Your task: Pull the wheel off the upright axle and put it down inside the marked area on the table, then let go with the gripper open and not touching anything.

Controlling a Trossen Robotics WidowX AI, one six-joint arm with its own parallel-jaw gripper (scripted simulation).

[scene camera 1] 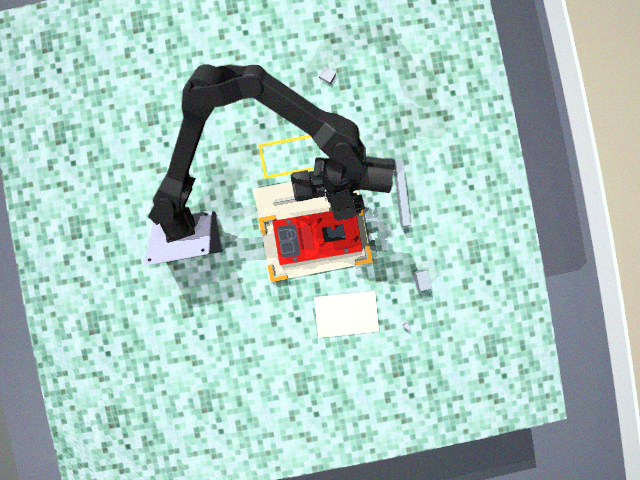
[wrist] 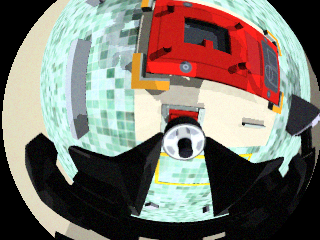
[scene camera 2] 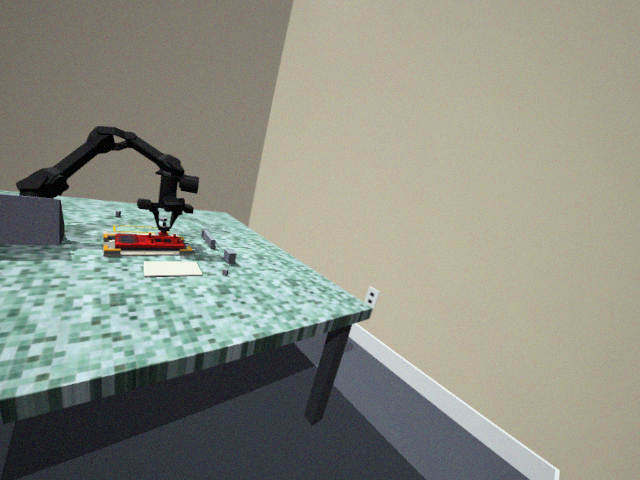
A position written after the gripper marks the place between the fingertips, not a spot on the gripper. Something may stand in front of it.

Note:
In view: the gripper (scene camera 1: 333, 185), a sheet (scene camera 1: 355, 313) and a long grey bar (wrist: 77, 62).
The sheet shows as well in scene camera 2 (scene camera 2: 151, 268). The gripper is seen too in the wrist view (wrist: 184, 138) and in scene camera 2 (scene camera 2: 164, 227).

